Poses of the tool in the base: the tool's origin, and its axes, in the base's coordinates. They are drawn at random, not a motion.
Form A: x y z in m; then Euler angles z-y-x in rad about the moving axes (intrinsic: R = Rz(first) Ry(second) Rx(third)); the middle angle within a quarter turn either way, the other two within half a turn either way.
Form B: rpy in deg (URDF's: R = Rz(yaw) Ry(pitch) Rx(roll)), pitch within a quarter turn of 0, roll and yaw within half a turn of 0; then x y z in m. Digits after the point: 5 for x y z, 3 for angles.
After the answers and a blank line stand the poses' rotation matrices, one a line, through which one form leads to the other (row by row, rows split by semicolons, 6 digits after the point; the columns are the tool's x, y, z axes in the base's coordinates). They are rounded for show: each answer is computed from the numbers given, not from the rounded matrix.
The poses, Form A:
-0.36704, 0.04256, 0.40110, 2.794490, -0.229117, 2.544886
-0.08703, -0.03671, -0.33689, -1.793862, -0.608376, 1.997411
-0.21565, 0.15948, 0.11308, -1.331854, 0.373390, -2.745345
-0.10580, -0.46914, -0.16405, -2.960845, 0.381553, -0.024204
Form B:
145.811, -13.127, 160.112, -0.36704, 0.04256, 0.40110
114.443, -34.857, -102.781, -0.08703, -0.03671, -0.33689
-157.297, 21.394, -76.310, -0.21565, 0.15948, 0.11308
-1.387, 21.861, -169.644, -0.10580, -0.46914, -0.16405

-0.915788 0.401400 0.014486; 0.331285 0.734445 0.592318; 0.227118 0.547237 -0.805574
-0.181528 -0.288436 -0.940134; -0.800247 0.598958 -0.029244; 0.571536 0.747030 -0.339548
0.220367 -0.929627 0.295350; -0.904643 -0.081549 0.418296; -0.364774 -0.359365 -0.858951
-0.912969 0.188577 -0.361838; -0.166838 -0.981801 -0.090726; -0.372362 -0.022461 0.927816

